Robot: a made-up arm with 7 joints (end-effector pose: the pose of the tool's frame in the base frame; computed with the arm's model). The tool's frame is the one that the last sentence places.
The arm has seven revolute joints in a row. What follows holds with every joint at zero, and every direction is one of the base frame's. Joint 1 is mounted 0.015 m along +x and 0.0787 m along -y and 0.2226 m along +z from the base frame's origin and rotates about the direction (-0.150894, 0.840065, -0.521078), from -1.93 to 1.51 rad. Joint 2 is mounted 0.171 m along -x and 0.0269 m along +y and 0.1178 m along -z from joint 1 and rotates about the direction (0.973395, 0.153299, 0.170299), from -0.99 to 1.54 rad. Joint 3 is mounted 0.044 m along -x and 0.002 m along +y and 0.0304 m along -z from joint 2 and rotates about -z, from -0.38 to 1.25 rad. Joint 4 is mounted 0.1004 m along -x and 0.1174 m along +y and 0.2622 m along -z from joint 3 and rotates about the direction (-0.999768, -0.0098, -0.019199), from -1.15 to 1.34 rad. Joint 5 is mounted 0.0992 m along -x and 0.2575 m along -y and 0.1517 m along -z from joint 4 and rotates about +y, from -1.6 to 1.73 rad. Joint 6 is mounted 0.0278 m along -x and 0.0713 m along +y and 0.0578 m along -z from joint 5 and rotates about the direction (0.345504, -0.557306, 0.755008), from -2.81 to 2.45 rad. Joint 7 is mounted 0.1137 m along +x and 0.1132 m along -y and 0.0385 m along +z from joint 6 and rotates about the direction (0.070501, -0.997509, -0.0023), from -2.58 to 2.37 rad. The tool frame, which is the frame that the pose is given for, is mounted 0.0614 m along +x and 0.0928 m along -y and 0.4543 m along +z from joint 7; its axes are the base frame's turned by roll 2.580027, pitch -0.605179 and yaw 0.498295 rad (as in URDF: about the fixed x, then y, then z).
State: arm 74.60 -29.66 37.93 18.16 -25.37 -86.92 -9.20
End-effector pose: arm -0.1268 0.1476 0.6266 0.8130 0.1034 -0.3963 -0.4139
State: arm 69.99 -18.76 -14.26 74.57 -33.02 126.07 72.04
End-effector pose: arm 0.0176 -0.0486 0.3117 0.7657 -0.5290 -0.2036 -0.3038
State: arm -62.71 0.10 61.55 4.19 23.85 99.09 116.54
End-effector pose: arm 0.4471 0.1146 -0.7262 0.3646 0.4743 0.3872 -0.7016
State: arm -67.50 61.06 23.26 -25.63 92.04 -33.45 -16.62
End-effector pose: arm -0.0393 0.6818 -0.5102 0.0189 0.4770 0.8438 -0.2453
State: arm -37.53 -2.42 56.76 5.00 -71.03 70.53 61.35
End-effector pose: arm -0.2835 -0.3192 -0.6512 0.1974 -0.4180 0.2281 0.8569
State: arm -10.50 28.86 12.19 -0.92 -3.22 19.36 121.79
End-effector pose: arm -0.5834 -0.0050 -0.7454 0.0074 -0.0621 0.4133 -0.9085
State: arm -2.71 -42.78 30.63 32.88 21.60 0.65 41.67
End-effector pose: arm -0.4499 0.0736 0.1221 0.7824 0.5265 0.0509 0.3286
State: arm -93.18 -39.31 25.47 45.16 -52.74 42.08 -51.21
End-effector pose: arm -0.0305 0.2321 -0.2547 0.7142 0.1842 -0.0598 0.6726
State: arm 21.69 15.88 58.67 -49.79 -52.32 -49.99 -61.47
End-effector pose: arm -0.7904 -0.0120 -0.3941 0.3107 -0.6653 0.6764 0.0584
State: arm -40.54 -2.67 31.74 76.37 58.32 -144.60 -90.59
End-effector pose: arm -0.4678 0.1692 0.2198 0.2056 0.2843 0.8607 0.3689
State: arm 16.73 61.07 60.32 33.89 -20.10 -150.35 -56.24
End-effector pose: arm -0.7129 -0.0616 0.5636 0.0539 -0.2028 -0.5539 -0.8057
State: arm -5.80 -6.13 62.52 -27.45 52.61 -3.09 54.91
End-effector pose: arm -0.5130 -0.1575 -0.2220 0.1646 0.7988 -0.4256 0.3920
